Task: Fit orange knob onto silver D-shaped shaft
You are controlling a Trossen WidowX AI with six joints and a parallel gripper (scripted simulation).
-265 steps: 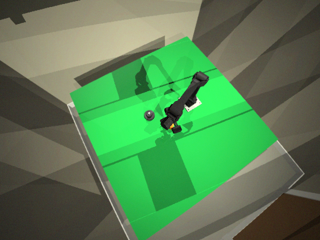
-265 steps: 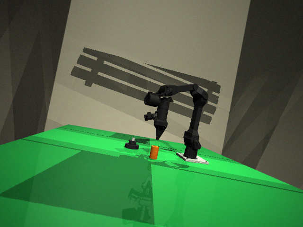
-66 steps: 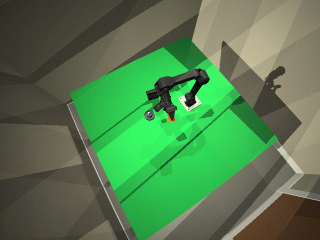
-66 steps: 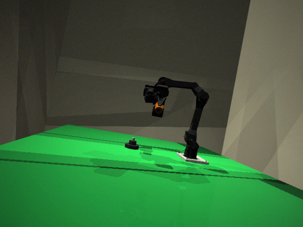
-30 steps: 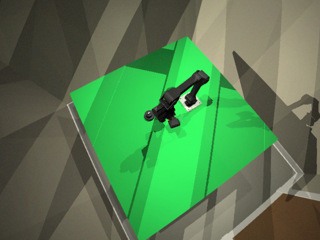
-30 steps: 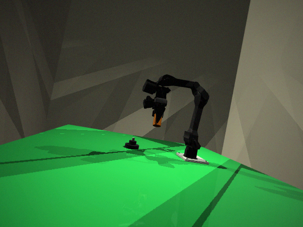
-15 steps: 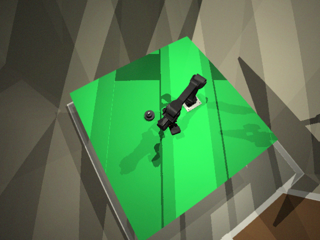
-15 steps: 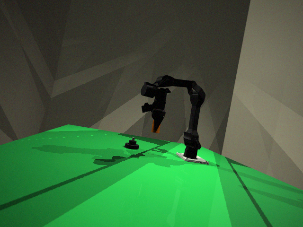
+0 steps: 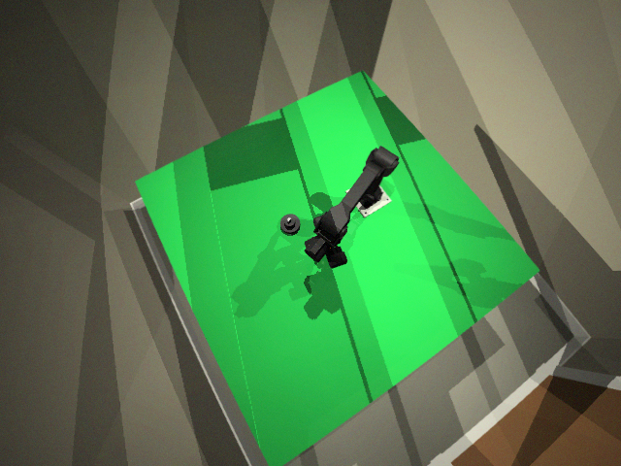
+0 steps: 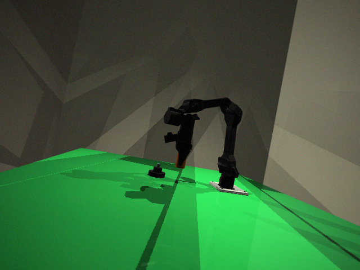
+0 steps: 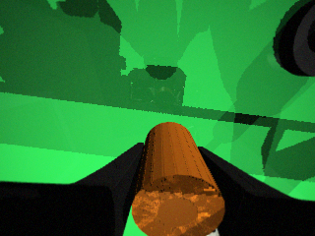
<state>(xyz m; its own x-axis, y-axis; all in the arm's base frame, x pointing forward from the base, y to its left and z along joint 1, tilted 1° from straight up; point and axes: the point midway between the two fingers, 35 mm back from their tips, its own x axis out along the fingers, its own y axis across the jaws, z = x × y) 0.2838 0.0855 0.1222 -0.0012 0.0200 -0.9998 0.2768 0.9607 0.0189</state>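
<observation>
Right now the round pedestal is 5 cm ahead of my gripper tip, 19 cm to the right of it and 7 cm below it. Also, from my gripper tip: orange knob: 3 cm above.
</observation>
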